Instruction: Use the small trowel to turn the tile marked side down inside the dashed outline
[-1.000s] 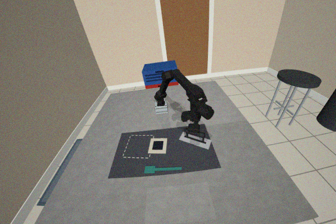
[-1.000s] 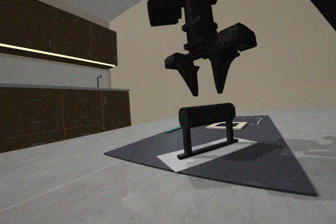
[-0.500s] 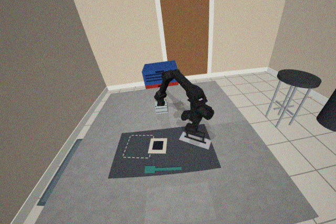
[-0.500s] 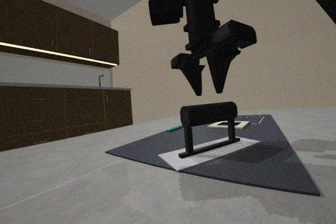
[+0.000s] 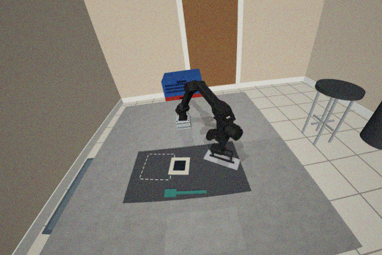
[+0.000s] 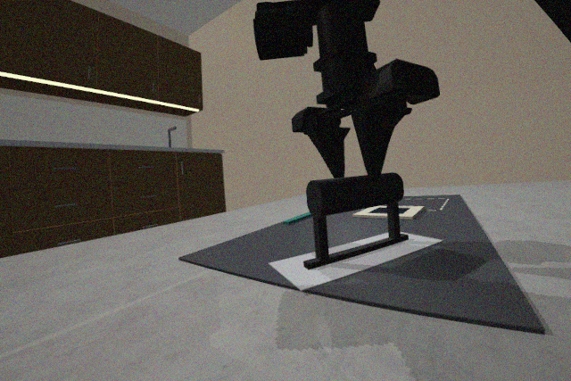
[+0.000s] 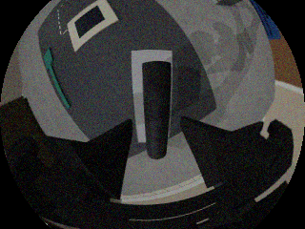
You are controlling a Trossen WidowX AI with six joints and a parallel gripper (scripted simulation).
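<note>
My gripper tip is now 5 cm above the grey plate tool, 2 cm to the left of it and 1 cm past it. Also, from my gripper tip: dark mat (22 cm to the right, 10 cm below, 5 cm ahead); then teal trowel (23 cm to the right, 19 cm ahead, 8 cm below); then cream tile (25 cm to the right, 8 cm below, 3 cm ahead).
</note>
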